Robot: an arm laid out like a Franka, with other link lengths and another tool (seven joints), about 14 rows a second.
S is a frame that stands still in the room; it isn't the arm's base.
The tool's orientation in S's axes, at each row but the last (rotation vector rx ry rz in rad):
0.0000, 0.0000, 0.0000
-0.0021, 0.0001, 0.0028
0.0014, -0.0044, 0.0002
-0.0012, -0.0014, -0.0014
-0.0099, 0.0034, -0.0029
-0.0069, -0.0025, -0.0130
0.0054, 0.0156, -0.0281
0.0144, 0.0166, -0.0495
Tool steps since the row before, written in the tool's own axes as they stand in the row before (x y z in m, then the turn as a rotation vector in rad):
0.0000, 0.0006, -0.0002, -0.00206, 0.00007, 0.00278
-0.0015, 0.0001, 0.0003, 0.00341, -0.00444, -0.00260
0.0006, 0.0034, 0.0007, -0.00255, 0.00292, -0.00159
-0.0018, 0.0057, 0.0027, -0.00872, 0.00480, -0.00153
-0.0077, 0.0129, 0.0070, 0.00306, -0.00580, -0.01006
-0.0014, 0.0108, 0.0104, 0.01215, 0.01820, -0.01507
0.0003, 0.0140, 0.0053, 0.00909, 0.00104, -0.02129
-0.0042, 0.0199, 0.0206, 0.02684, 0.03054, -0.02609
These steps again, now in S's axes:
0.0000, 0.0006, -0.0002, -0.00206, 0.00007, 0.00278
-0.0015, 0.0001, 0.0003, 0.00342, -0.00444, -0.00259
0.0006, 0.0034, 0.0007, -0.00254, 0.00292, -0.00160
-0.0018, 0.0057, 0.0027, -0.00871, 0.00481, -0.00155
-0.0076, 0.0130, 0.0069, 0.00301, -0.00591, -0.01001
-0.0013, 0.0109, 0.0103, 0.01242, 0.01794, -0.01516
0.0008, 0.0140, 0.0054, 0.00878, 0.00090, -0.02142
-0.0029, 0.0198, 0.0209, 0.02789, 0.02956, -0.02611

